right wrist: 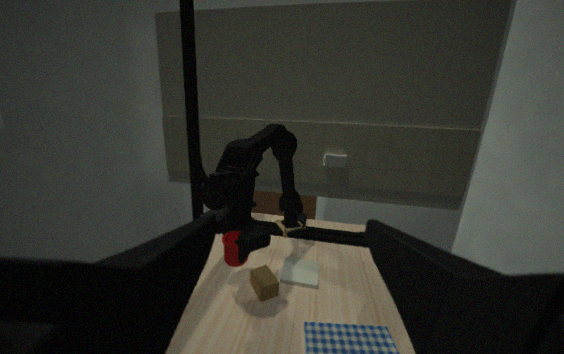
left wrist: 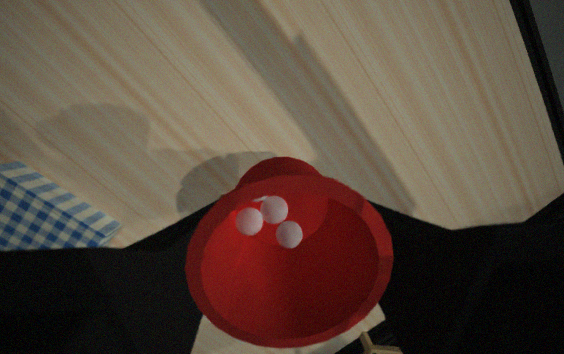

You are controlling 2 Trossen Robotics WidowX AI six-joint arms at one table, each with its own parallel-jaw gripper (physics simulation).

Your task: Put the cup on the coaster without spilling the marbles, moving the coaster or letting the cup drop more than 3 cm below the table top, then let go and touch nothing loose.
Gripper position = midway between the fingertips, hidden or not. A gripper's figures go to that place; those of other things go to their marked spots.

My left gripper (right wrist: pixel 234 255): 0.57 m from the lens. My right gripper (right wrist: pixel 291 225): 0.12 m from the lens. A brown block (right wrist: pixel 266 286) is 0.59 m from the lens.
